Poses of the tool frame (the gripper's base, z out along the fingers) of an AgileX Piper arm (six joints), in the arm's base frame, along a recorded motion.
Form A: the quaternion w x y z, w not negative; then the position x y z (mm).
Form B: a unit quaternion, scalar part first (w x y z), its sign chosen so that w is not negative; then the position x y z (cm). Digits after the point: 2 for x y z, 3 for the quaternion.
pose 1, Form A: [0.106 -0.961 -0.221 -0.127 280.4 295.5 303.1]
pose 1, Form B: [0.106 -0.961 -0.221 -0.127 28.04 29.55 30.31]
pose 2, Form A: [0.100 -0.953 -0.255 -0.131 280.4 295.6 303.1]
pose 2, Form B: [0.100 -0.953 -0.255 -0.131 28.04 29.56 30.31]
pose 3, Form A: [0.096 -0.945 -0.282 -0.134 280.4 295.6 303.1]
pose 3, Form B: [0.096 -0.945 -0.282 -0.134 28.04 29.56 30.31]
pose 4, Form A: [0.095 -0.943 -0.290 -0.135 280.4 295.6 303.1]
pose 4, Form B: [0.095 -0.943 -0.290 -0.135 28.04 29.56 30.31]
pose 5, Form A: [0.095 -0.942 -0.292 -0.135 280.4 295.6 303.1]
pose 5, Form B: [0.095 -0.942 -0.292 -0.135 28.04 29.56 30.31]
